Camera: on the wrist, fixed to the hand. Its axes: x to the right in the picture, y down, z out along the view.
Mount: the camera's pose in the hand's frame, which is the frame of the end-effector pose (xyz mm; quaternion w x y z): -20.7 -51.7 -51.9 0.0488 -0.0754 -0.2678 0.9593
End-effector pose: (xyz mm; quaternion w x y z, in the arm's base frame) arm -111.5 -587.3 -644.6 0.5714 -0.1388 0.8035 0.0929
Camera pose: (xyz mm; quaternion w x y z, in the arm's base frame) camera -134.4 -649.7 -607.5 0.1435 0.7458 0.0123 0.6504
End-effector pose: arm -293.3 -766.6 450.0 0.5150 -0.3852 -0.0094 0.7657
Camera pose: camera -218.2 -778.7 446.8 0.7410 -0.1384 -0.1734 -0.6338
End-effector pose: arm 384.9 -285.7 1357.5 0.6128 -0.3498 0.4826 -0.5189
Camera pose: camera 320.0 -273.0 1395.3 0.6305 0.2607 0.2341 0.6926
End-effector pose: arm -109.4 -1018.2 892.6 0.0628 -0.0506 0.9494 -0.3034
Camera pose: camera -93.8 -1027.8 966.5 0.5446 0.8223 0.1009 0.1306
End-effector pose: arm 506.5 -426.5 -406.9 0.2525 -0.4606 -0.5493 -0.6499
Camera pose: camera 456.0 -465.4 -448.5 0.4539 -0.7425 0.3964 0.2924
